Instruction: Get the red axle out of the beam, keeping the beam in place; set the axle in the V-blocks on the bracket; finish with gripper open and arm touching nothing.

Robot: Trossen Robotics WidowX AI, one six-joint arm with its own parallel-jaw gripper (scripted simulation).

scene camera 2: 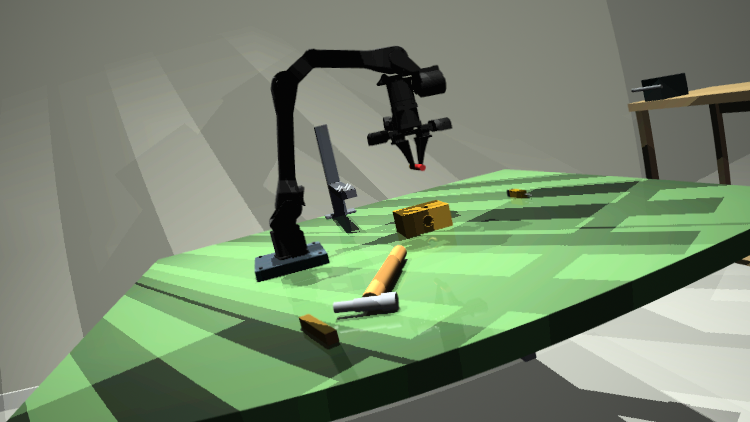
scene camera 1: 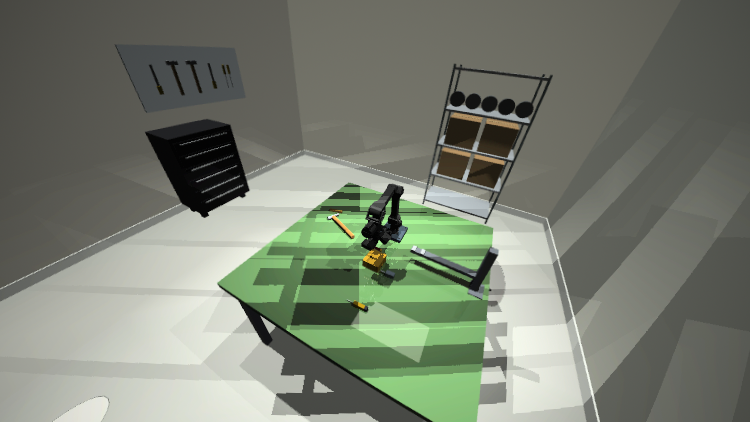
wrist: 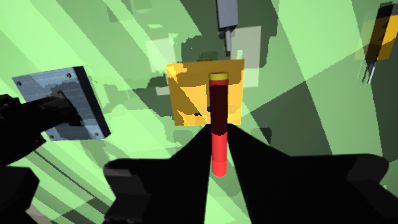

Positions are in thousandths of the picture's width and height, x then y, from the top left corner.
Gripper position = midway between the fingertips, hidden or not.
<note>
My gripper (scene camera 2: 557,399) carries a red axle (wrist: 549,364). Further things: an orange beam (wrist: 474,368), a hammer (scene camera 2: 501,705) and a grey bracket (scene camera 1: 635,686).
My gripper shows as well in the wrist view (wrist: 549,574).
</note>
